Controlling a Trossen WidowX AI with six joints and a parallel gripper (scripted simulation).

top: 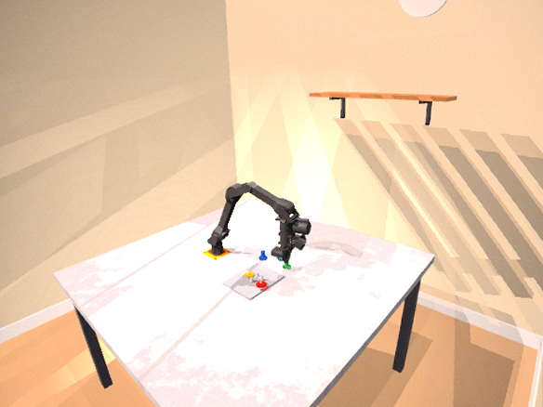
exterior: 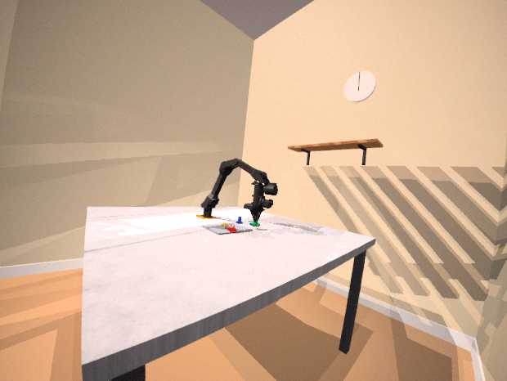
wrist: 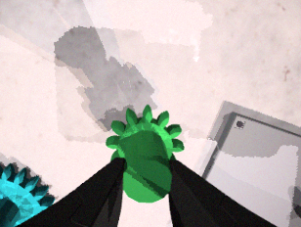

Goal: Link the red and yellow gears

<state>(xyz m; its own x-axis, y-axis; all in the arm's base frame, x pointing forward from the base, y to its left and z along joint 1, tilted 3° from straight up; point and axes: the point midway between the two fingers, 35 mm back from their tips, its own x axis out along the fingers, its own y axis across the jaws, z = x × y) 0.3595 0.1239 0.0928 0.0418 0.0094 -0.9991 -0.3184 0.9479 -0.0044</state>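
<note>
My gripper tip is now 1 cm short of the red gear, 16 cm to the left of it and 3 cm above it. The rest, counted from my gripper tip: green gear 1 cm below; then small blue gear 15 cm behind, 3 cm below; then teal gear 9 cm behind, 7 cm to the left, 3 cm below.
</note>
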